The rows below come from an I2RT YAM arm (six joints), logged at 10 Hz.
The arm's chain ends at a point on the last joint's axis. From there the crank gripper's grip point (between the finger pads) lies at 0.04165 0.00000 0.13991 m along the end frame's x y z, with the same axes.
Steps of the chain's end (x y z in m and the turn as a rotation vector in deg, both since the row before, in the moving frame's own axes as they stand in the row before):
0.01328, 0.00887, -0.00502, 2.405, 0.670, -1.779
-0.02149, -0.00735, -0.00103, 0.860, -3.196, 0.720
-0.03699, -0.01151, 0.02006, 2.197, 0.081, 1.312
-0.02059, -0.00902, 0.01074, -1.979, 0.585, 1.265
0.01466, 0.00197, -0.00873, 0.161, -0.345, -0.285
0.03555, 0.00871, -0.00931, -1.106, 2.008, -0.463
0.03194, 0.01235, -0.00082, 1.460, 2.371, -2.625
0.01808, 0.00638, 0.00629, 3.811, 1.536, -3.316
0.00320, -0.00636, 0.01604, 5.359, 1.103, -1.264
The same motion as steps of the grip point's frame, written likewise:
0.01480, 0.00169, -0.00567, 2.405, 0.670, -1.779
-0.02934, -0.00899, 0.00106, 0.860, -3.196, 0.720
-0.03674, -0.01592, 0.01992, 2.197, 0.081, 1.312
-0.01923, -0.00326, 0.01021, -1.979, 0.585, 1.265
0.01382, 0.00137, -0.00848, 0.161, -0.345, -0.285
0.04044, 0.01104, -0.01088, -1.106, 2.008, -0.463
0.03756, 0.00677, -0.00273, 1.460, 2.371, -2.625
0.02147, -0.00539, 0.00474, 3.811, 1.536, -3.316
0.00573, -0.02033, 0.01456, 5.359, 1.103, -1.264

